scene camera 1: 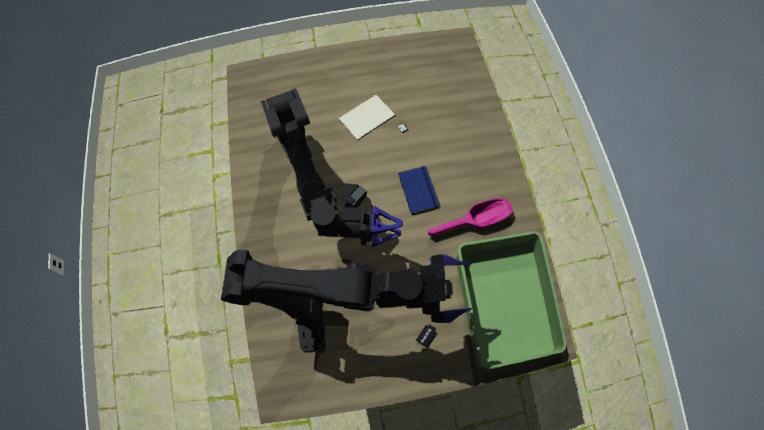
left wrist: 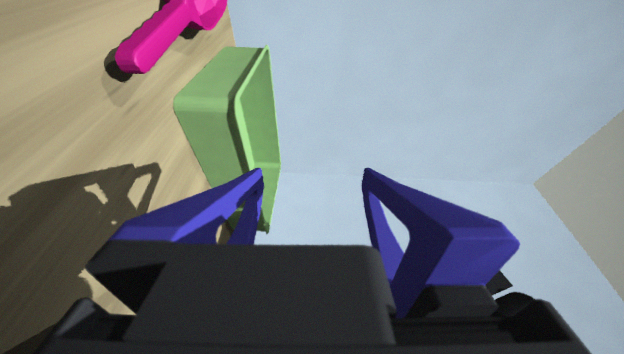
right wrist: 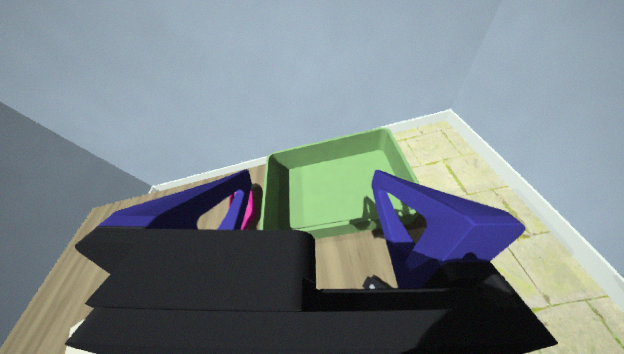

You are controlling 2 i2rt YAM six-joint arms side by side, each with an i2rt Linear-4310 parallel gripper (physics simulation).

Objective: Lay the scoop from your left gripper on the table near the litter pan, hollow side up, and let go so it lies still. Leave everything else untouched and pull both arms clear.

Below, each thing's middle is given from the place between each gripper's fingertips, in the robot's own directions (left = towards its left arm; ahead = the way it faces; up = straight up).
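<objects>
Counting from my left hand, I find the blue book (scene camera 1: 420, 195) 170 mm to the left, 90 mm ahead and 180 mm below. The green litter pan (scene camera 1: 515, 317) is 270 mm ahead of that same left hand, 210 mm to the right of it and 140 mm below it. The cream board (scene camera 1: 372, 113) is 450 mm to the left of my left hand, 20 mm behind it and 180 mm below it, while the pink scoop (scene camera 1: 486, 213) is 210 mm ahead of the hand, 60 mm to the left of it and 160 mm below it.
My right hand is 16 cm short of the green litter pan, 1 cm to the left of it and 27 cm above it. Measured from my right hand, the blue book is 37 cm to the left, 2 cm behind and 30 cm below. I see the cream board 64 cm to the left of this right hand, 13 cm behind it and 31 cm below it, and the pink scoop 25 cm to the left of my right hand, 11 cm ahead of it and 29 cm below it.
</objects>
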